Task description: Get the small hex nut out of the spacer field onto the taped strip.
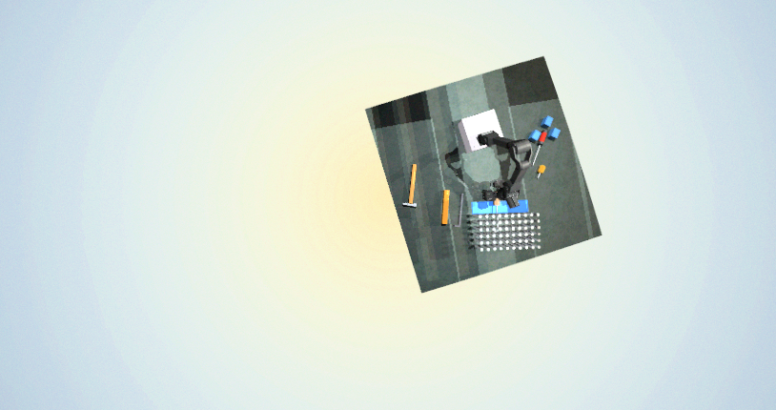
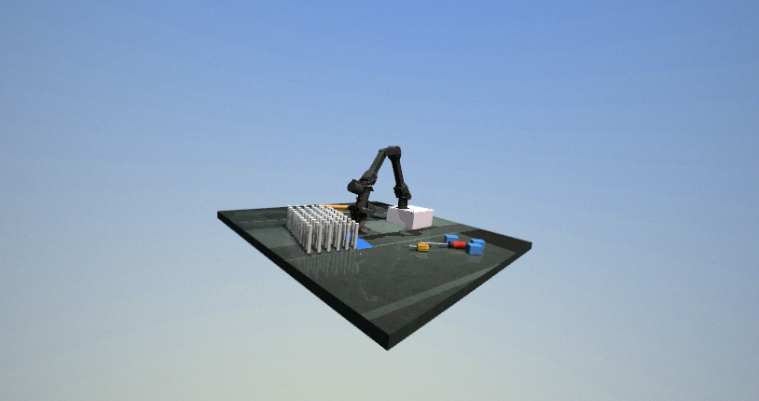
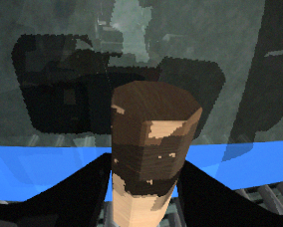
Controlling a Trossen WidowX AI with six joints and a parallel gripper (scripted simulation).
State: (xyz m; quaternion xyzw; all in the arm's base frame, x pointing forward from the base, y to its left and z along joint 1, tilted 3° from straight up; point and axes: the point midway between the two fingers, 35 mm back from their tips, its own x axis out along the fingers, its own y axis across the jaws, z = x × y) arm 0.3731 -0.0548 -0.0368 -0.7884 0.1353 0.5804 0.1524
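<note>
My gripper tip is now 70 mm short of the blue taped strip, 10 mm to the right of it and 30 mm above it. From my gripper tip the other things lie so: yellow screwdriver: 40 mm behind, 360 mm to the left, 20 mm below; hex nut: 200 mm ahead, 80 mm to the right, 30 mm below; orange bar: 90 mm behind, 320 mm to the right, 20 mm below.
</note>
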